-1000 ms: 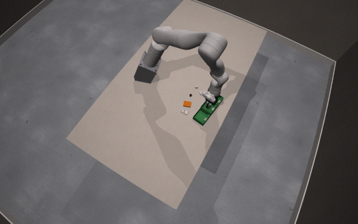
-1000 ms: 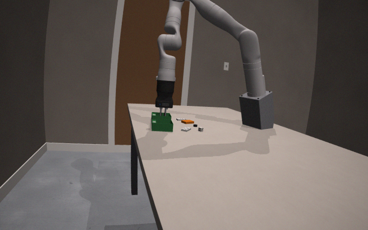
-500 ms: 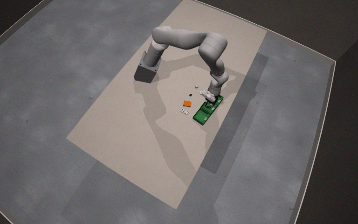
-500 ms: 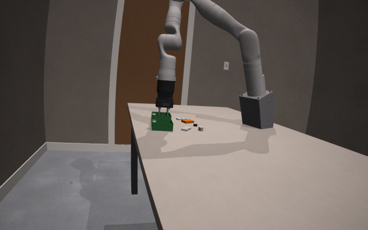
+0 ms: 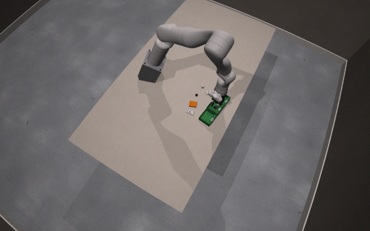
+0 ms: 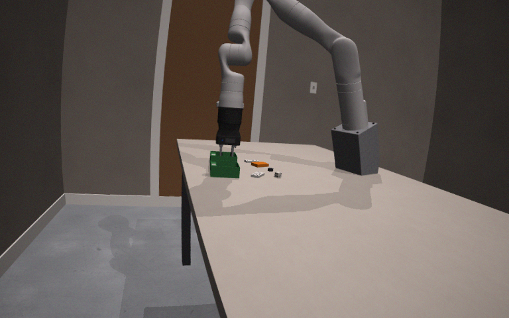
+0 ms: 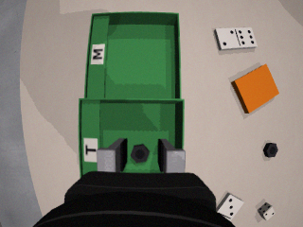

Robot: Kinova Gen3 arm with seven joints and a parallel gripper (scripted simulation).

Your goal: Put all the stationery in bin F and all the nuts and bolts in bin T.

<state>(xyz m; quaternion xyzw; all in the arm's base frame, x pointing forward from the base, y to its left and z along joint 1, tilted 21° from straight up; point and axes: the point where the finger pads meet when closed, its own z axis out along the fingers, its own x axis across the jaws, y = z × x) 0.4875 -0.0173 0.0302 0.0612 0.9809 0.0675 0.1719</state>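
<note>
Right now the green three-compartment bin is 1 cm ahead of my hand and 1 cm below it. The rest, counted from my hand: orange flat block (13 cm behind, 5 cm to the right, 3 cm below); die (15 cm behind, 10 cm to the left, 3 cm below).
</note>
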